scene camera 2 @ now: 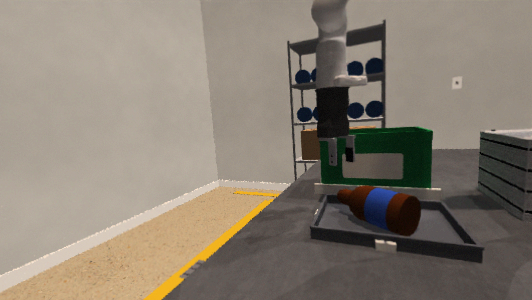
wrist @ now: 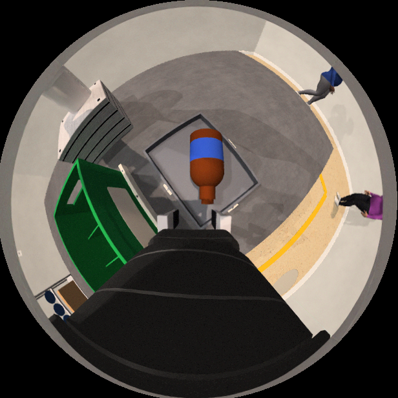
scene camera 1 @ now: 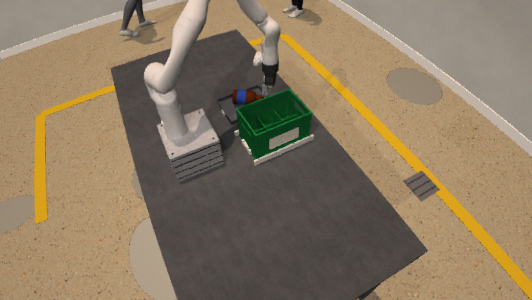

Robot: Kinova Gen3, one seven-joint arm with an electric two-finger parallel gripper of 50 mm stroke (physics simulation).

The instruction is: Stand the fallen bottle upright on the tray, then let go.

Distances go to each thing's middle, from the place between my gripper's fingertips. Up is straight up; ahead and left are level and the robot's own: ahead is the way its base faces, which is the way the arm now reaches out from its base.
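Labels:
There is the brown bottle [scene camera 2: 399, 213], which I find 70 mm to the left of my hand, 80 mm behind it and 70 mm below it.

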